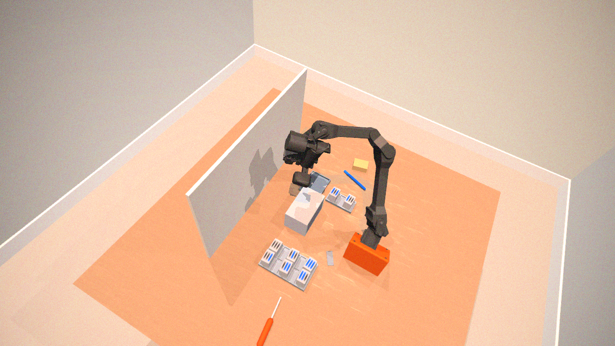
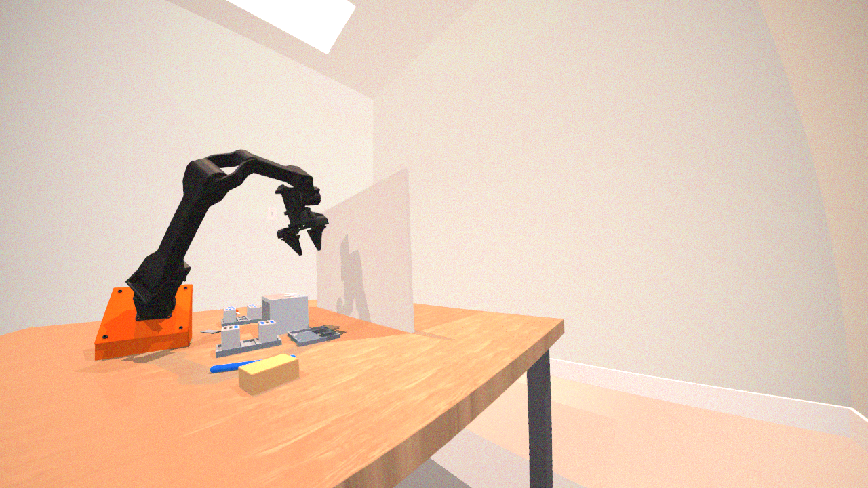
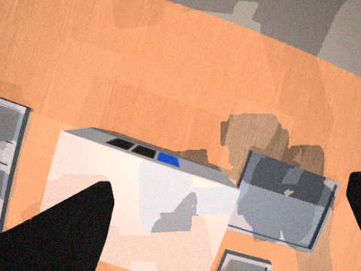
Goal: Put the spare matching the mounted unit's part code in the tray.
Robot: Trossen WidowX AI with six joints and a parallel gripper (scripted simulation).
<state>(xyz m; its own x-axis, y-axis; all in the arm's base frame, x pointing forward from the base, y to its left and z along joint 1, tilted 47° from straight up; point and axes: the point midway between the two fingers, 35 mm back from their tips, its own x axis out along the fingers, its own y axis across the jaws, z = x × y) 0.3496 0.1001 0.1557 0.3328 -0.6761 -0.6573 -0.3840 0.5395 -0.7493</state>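
Now: gripper tip 280 mm to the right of the grey spare block, 190 mm above it and 60 mm past it. The rest, counted from my gripper tip: grey box-shaped unit (180 mm below, 70 mm behind, 40 mm to the left); then grey wall panel (150 mm ahead, 40 mm to the left, 10 mm below); then grey tray (230 mm below, 140 mm to the right, 30 mm behind).
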